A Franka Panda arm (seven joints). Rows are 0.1 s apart.
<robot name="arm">
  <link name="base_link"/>
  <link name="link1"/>
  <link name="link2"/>
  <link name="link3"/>
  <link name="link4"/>
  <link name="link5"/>
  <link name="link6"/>
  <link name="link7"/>
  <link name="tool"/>
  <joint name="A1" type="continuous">
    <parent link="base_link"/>
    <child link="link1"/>
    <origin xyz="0 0 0.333"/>
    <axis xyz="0 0 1"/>
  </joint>
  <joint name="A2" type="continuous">
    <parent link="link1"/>
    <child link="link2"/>
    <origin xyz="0 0 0"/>
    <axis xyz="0 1 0"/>
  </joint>
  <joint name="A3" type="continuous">
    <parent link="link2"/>
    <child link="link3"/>
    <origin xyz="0 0 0.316"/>
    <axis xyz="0 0 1"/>
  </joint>
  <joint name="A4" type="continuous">
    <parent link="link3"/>
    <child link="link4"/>
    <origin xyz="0.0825 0 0"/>
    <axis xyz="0 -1 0"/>
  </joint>
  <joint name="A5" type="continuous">
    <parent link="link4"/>
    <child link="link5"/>
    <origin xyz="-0.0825 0 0.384"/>
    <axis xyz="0 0 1"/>
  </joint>
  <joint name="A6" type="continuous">
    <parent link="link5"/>
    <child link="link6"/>
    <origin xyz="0 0 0"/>
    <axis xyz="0 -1 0"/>
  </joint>
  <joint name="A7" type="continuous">
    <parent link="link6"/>
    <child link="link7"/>
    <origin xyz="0.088 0 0"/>
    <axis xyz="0 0 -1"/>
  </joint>
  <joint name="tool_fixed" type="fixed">
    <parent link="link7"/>
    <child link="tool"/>
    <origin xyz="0 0 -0.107" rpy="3.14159 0 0"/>
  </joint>
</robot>
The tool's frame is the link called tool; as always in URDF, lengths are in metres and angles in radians. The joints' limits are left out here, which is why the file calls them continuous.
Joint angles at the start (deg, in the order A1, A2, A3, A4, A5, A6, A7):
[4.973, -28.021, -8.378, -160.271, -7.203, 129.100, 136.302]
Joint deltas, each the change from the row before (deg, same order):
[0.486, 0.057, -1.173, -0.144, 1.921, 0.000, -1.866]
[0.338, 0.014, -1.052, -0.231, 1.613, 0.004, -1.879]
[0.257, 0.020, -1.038, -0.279, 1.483, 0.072, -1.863]
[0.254, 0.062, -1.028, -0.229, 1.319, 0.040, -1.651]
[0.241, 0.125, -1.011, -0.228, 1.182, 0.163, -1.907]
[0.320, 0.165, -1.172, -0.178, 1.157, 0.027, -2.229]
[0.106, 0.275, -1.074, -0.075, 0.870, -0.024, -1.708]
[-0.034, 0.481, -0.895, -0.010, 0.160, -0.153, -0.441]
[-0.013, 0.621, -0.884, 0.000, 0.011, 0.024, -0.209]
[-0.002, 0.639, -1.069, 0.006, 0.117, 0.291, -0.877]
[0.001, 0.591, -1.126, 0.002, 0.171, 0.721, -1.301]
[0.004, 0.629, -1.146, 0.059, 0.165, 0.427, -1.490]
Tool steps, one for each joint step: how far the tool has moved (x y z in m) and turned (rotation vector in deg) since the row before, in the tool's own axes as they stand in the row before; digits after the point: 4 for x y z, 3 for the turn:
[0.0022, -0.0010, 0.0020, -1.647, -1.289, -0.151]
[0.0028, -0.0009, 0.0023, -1.432, -1.108, -0.315]
[0.0032, -0.0010, 0.0025, -1.311, -1.087, -0.309]
[0.0032, -0.0012, 0.0023, -1.201, -1.002, -0.196]
[0.0031, -0.0015, 0.0024, -1.036, -0.976, -0.526]
[0.0035, -0.0017, 0.0025, -1.131, -0.970, -0.792]
[0.0041, -0.0026, 0.0022, -0.956, -0.761, -0.304]
[0.0044, -0.0028, 0.0029, -0.765, -0.075, 0.538]
[0.0042, -0.0032, 0.0033, -0.629, 0.032, 0.676]
[0.0047, -0.0041, 0.0029, -0.494, -0.251, 0.230]
[0.0046, -0.0049, 0.0020, -0.114, -0.562, -0.112]
[0.0050, -0.0046, 0.0022, -0.318, -0.408, -0.272]

